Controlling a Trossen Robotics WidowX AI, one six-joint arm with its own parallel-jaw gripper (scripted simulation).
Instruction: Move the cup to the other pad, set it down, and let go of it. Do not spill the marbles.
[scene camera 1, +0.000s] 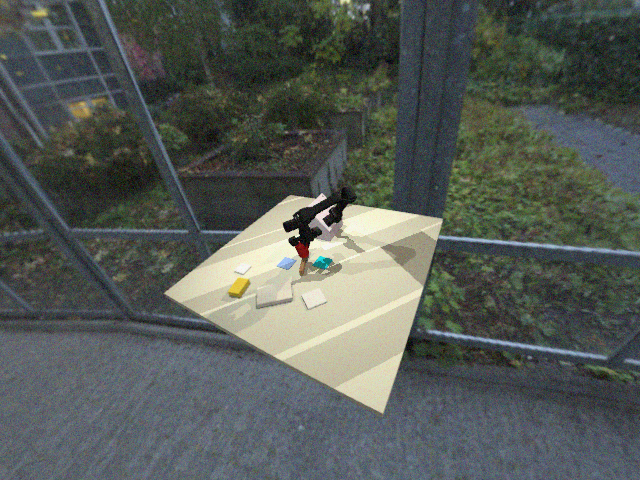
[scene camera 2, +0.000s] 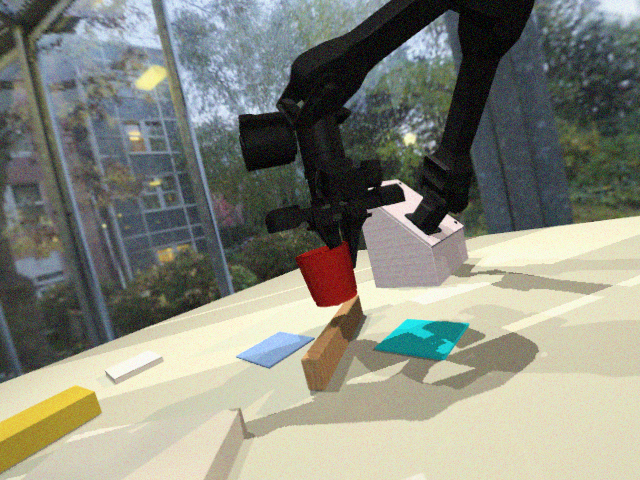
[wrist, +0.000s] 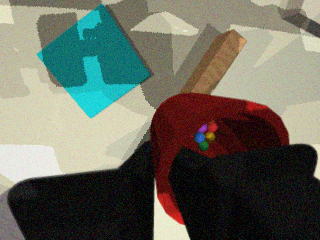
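My gripper (scene camera 2: 349, 269), (wrist: 156, 146) is there for me to see, and so is a red cup (scene camera 2: 329, 275). There's a wooden bar (scene camera 2: 319, 363), (wrist: 218, 58) as well, plus a teal pad (scene camera 2: 430, 339), (wrist: 94, 62) and a light blue pad (scene camera 2: 274, 349). I can also see a white block (scene camera 2: 146, 360), though in the wrist view the block is out of frame.
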